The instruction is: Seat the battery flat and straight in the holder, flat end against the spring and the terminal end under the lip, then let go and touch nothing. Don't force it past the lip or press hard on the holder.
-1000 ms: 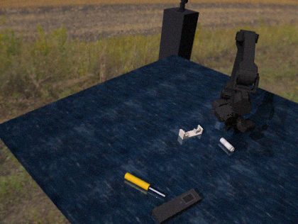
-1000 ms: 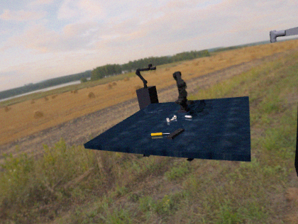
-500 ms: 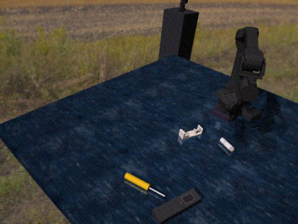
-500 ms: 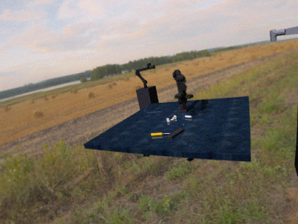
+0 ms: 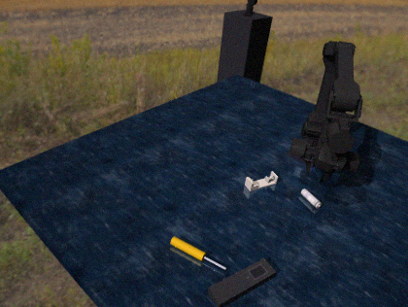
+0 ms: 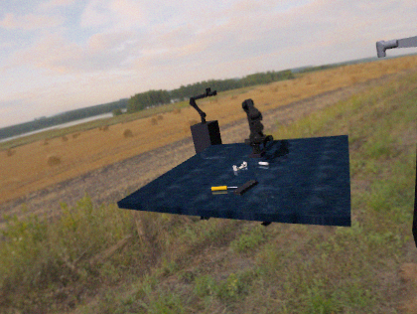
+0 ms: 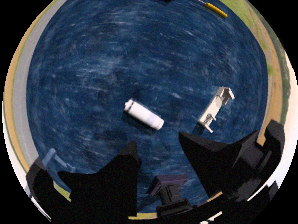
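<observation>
Right now the battery is 1 cm to the left of my gripper tip and 8 cm below it. The rest, counted from my gripper tip: dark remote-like slab 38 cm ahead, 4 cm to the left, 7 cm below; then yellow-handled screwdriver 40 cm ahead, 7 cm to the right, 8 cm below.
</observation>
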